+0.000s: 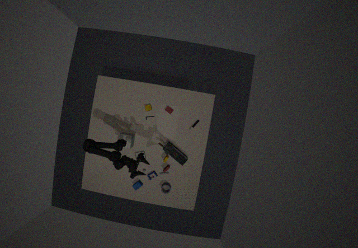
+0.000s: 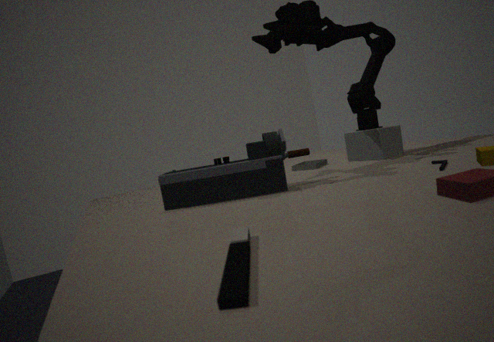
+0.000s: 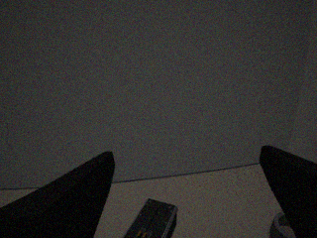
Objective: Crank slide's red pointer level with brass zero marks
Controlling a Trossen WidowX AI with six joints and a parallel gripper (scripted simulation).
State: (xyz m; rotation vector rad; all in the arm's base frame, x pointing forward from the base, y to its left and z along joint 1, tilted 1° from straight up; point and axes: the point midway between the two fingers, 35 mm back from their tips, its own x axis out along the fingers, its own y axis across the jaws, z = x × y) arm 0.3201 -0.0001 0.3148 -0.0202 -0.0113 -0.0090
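Right now the brown crank handle is 10 mm ahead of my gripper tip, 110 mm to the left of it and 340 mm below it. Round my gripper tip: red pointer (170 mm ahead, 80 mm to the left, 330 mm below); then grey plate (160 mm behind, 100 mm to the right, 410 mm below); then blue piece (80 mm behind, 410 mm to the right, 390 mm below).
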